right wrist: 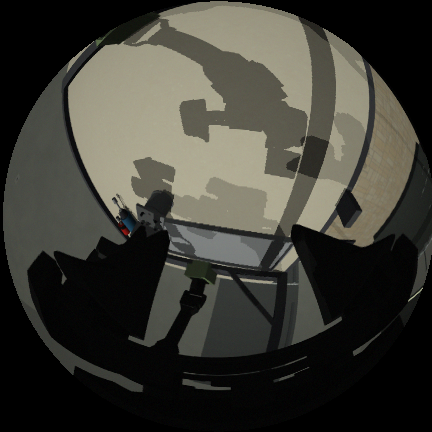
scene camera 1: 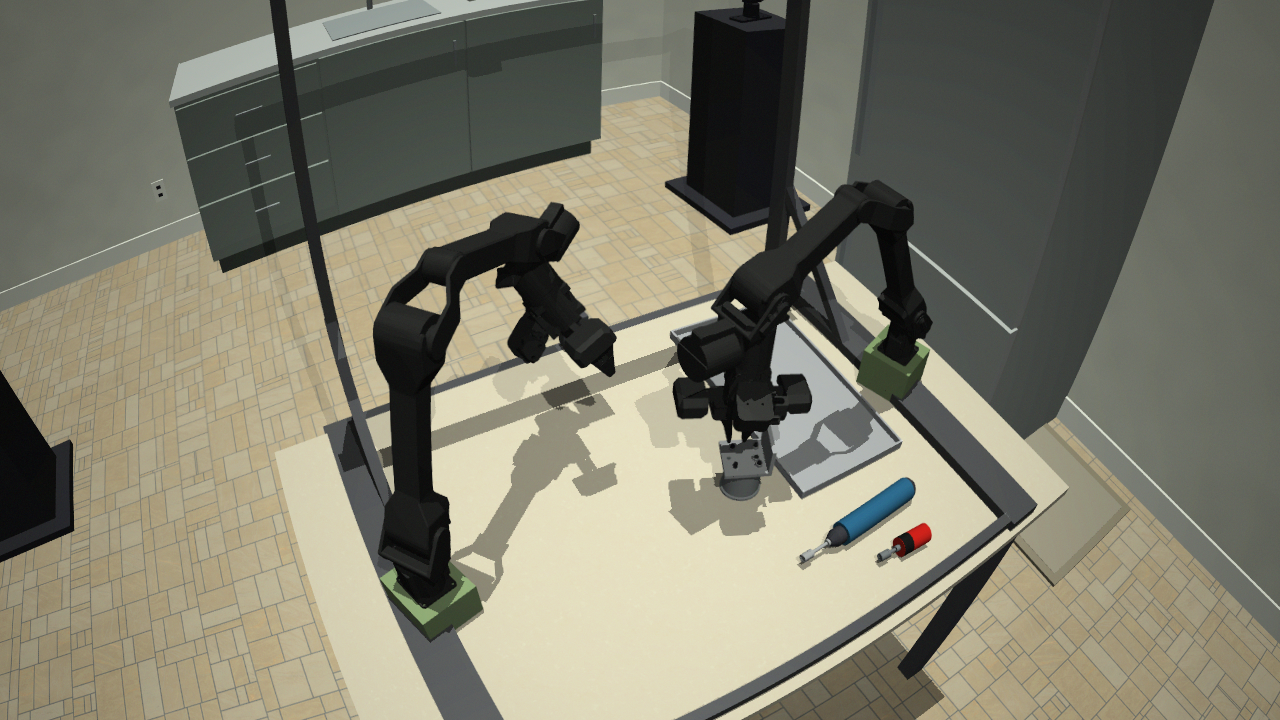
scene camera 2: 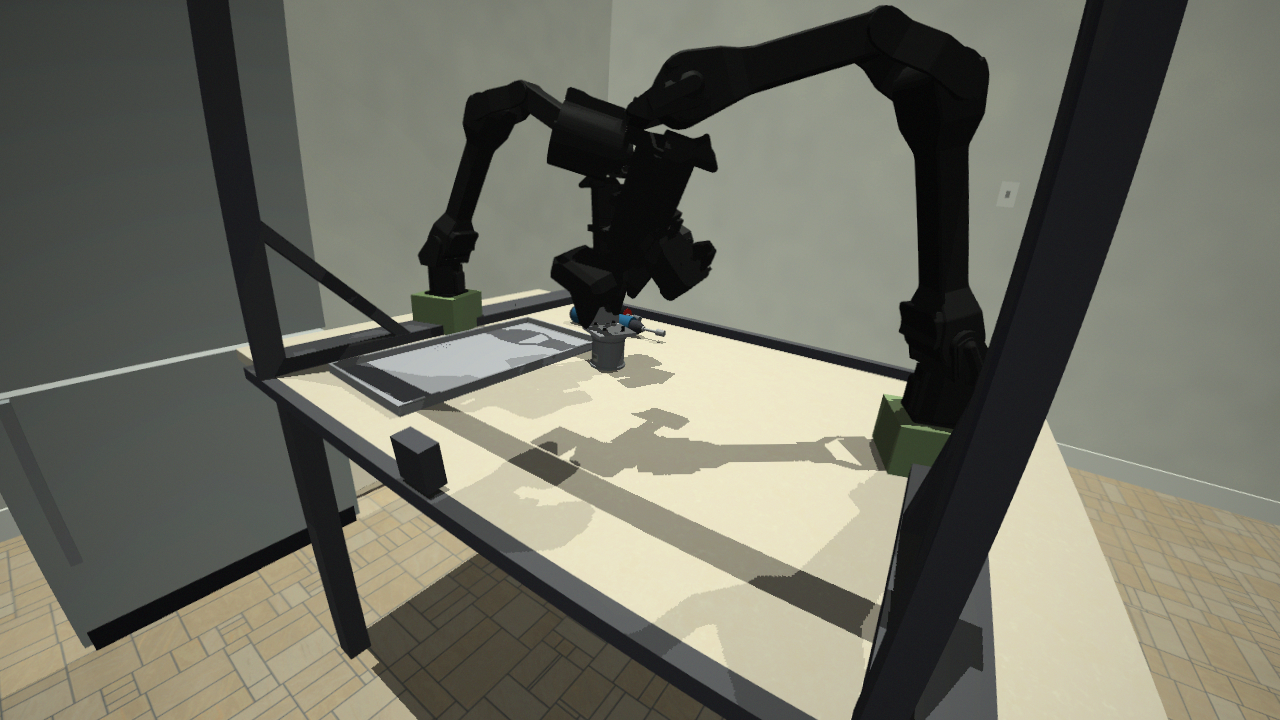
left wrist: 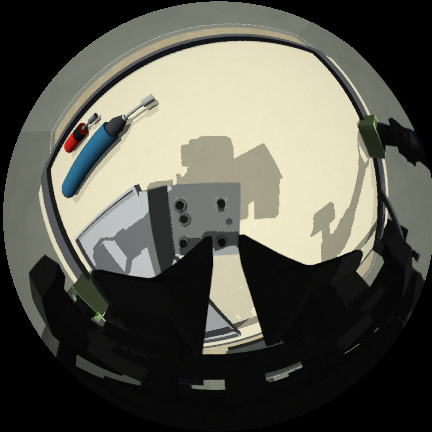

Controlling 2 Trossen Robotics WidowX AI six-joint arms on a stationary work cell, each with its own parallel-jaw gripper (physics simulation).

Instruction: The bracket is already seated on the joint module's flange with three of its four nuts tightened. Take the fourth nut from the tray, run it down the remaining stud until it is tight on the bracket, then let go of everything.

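Frame: origin at the left arm's base, x ahead, y left, z up, level; metres.
Where they show: left gripper, fingertip midpoint: (right wrist: 143, 228) (scene camera 1: 735, 440) (scene camera 2: 612, 313) (left wrist: 224, 240); right gripper, fingertip midpoint: (right wrist: 231, 233) (scene camera 1: 597, 361) (scene camera 2: 608, 310); left arm's base, origin of the base link: (right wrist: 199, 279) (scene camera 1: 898, 349) (scene camera 2: 446, 292) (left wrist: 85, 306); right arm's base, origin of the base link: (scene camera 1: 426, 582) (scene camera 2: 933, 415) (left wrist: 380, 134).
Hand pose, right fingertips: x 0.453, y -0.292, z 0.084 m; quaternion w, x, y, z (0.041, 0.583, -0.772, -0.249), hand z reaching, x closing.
Each offset is from my right fingertips to the top centre of the thing.
The grey bracket (scene camera 1: 744, 458) (left wrist: 205, 194) (right wrist: 145, 214) sits on the dark round joint module @[dx -0.072, dy +0.225, dz -0.085 m] (scene camera 1: 741, 490) (scene camera 2: 607, 352) (right wrist: 160, 200). Several dark studs or nuts show on its plate; which carry nuts is too small to tell. My left gripper (scene camera 1: 737, 437) (left wrist: 224, 240) points down close over the bracket, its fingertips around the lower right stud in the left wrist view. It is slightly open with nothing held. My right gripper (right wrist: 231, 233) is wide open and empty, high above the table. The grey tray @[dx -0.289, dy +0.158, dz -0.143 m] (scene camera 1: 850, 468) (scene camera 2: 465, 358) (right wrist: 225, 245) shows no nut that I can make out.
A blue driver @[dx -0.122, dy +0.424, dz -0.118 m] (scene camera 1: 872, 512) (left wrist: 90, 156) and a short red driver @[dx -0.128, dy +0.508, dz -0.125 m] (scene camera 1: 913, 539) (left wrist: 75, 140) lie side by side beyond the tray's corner. A dark block @[dx -0.132, dy -0.190, dz -0.102 m] (scene camera 2: 418, 461) (right wrist: 348, 207) stands at the table's edge. Dark frame posts rise at the table's sides.
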